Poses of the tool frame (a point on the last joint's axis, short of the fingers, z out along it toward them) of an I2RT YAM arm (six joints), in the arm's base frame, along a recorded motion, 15 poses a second.
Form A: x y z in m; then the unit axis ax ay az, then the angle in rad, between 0 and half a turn.
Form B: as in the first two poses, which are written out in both.
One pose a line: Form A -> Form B
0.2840 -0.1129 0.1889 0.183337 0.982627 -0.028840 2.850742 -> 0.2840 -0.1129 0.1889 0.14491 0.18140 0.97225 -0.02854
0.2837 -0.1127 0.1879 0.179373 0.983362 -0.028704 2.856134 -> 0.2837 -0.1127 0.1879 0.14225 0.17755 0.97336 -0.02841
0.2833 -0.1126 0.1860 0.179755 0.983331 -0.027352 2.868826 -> 0.2833 -0.1126 0.1860 0.13596 0.17809 0.97420 -0.02710
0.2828 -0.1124 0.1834 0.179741 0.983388 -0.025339 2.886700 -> 0.2828 -0.1124 0.1834 0.12710 0.17828 0.97541 -0.02513
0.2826 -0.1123 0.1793 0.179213 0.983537 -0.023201 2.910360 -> 0.2826 -0.1123 0.1793 0.11536 0.17802 0.97697 -0.02305
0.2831 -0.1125 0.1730 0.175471 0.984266 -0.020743 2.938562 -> 0.2831 -0.1125 0.1730 0.10134 0.17457 0.97920 -0.02064
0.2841 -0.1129 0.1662 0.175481 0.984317 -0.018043 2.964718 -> 0.2841 -0.1129 0.1662 0.08832 0.17480 0.98047 -0.01797
